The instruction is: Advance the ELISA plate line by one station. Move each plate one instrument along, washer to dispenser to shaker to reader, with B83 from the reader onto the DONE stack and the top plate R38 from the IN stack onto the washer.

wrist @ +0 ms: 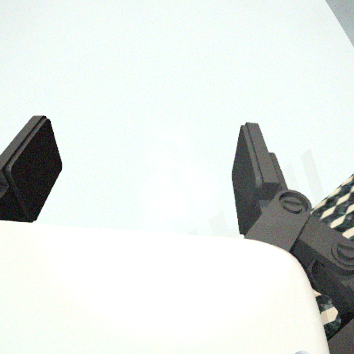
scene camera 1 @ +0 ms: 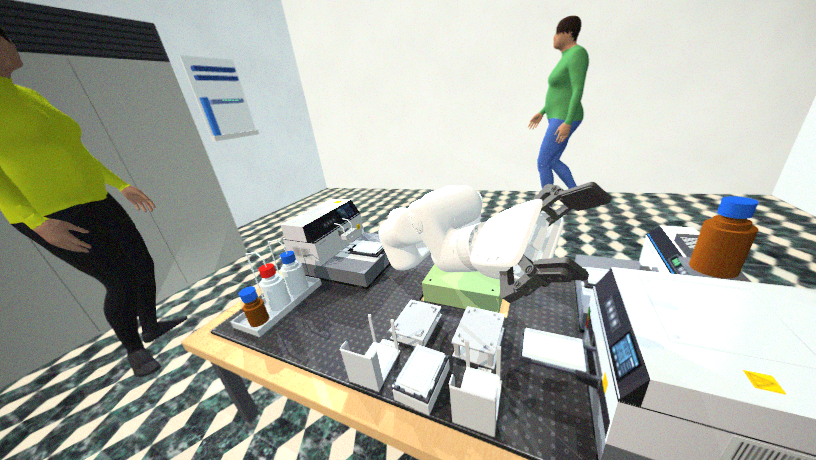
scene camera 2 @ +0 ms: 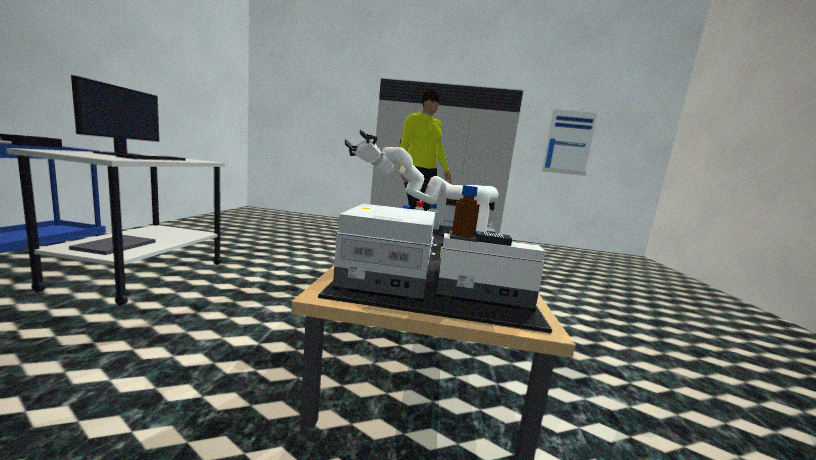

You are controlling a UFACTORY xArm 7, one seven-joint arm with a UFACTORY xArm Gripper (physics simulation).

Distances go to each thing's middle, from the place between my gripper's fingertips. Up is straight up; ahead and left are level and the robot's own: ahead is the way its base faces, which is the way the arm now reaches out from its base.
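Scene:
There is the brown bottle (scene camera 1: pixel 723 244), and my hand is well beyond it, a long way to the right of it and a good bit above it.

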